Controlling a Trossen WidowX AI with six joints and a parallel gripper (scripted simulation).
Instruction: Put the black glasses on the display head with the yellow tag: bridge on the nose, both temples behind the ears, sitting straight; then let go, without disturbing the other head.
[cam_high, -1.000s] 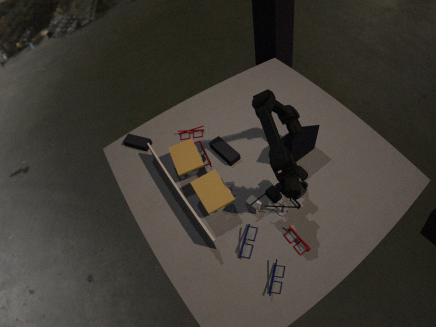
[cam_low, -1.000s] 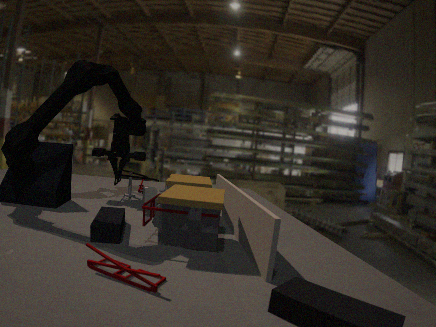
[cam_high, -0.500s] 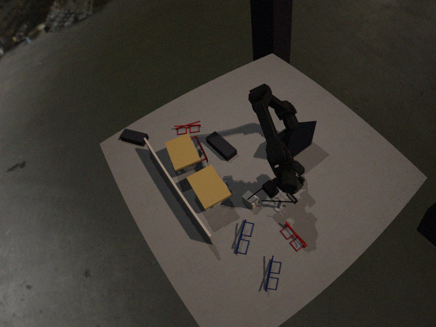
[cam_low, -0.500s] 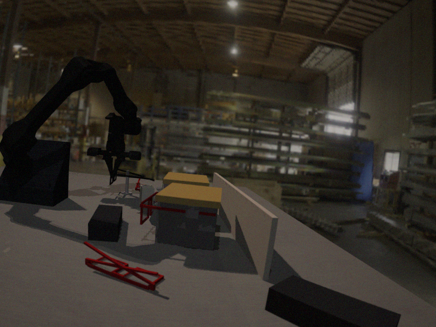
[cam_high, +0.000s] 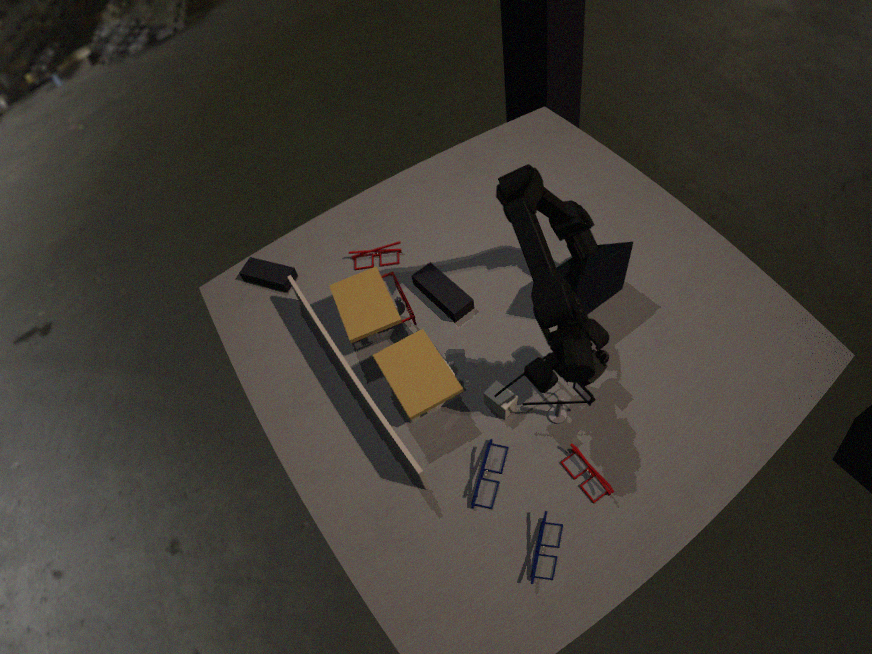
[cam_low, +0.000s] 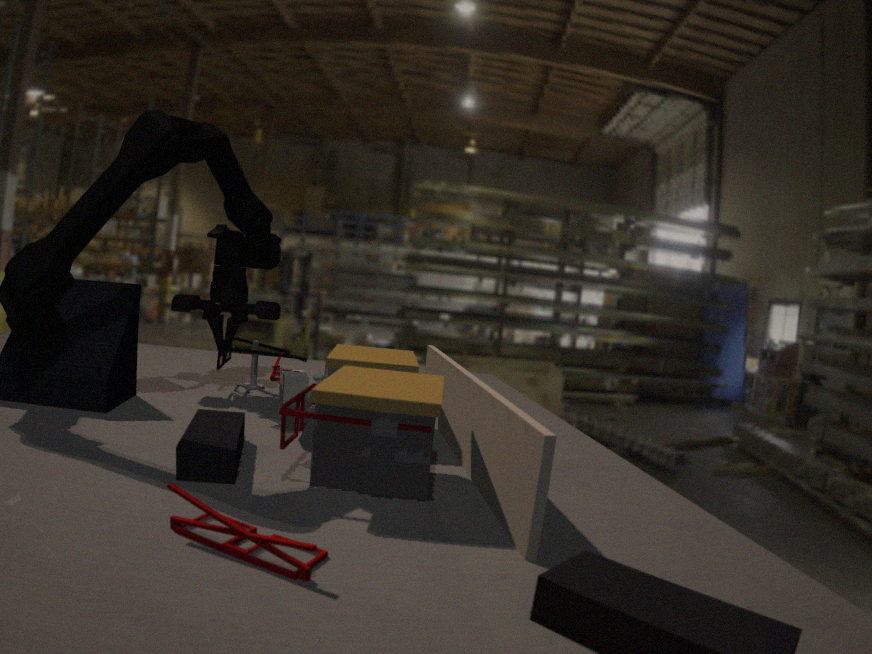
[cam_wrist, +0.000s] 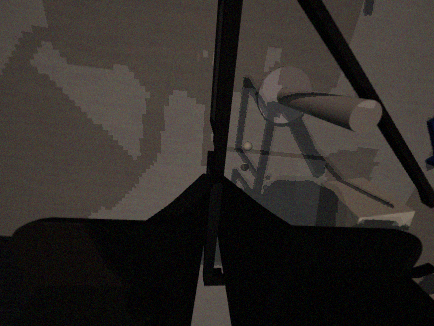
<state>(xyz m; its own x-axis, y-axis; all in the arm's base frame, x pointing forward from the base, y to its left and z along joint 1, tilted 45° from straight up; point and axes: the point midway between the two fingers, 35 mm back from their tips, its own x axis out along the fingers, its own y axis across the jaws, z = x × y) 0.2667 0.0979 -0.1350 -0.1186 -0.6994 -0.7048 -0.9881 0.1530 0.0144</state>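
Right now the grey post stand is 6 cm ahead of my gripper tip, 4 cm to the left of it and 3 cm below it. The rest, counted from my gripper tip: white block 12 cm ahead, 7 cm to the right, 3 cm below; display head 20 cm to the right, 20 cm ahead; white board 33 cm to the right, 33 cm ahead.
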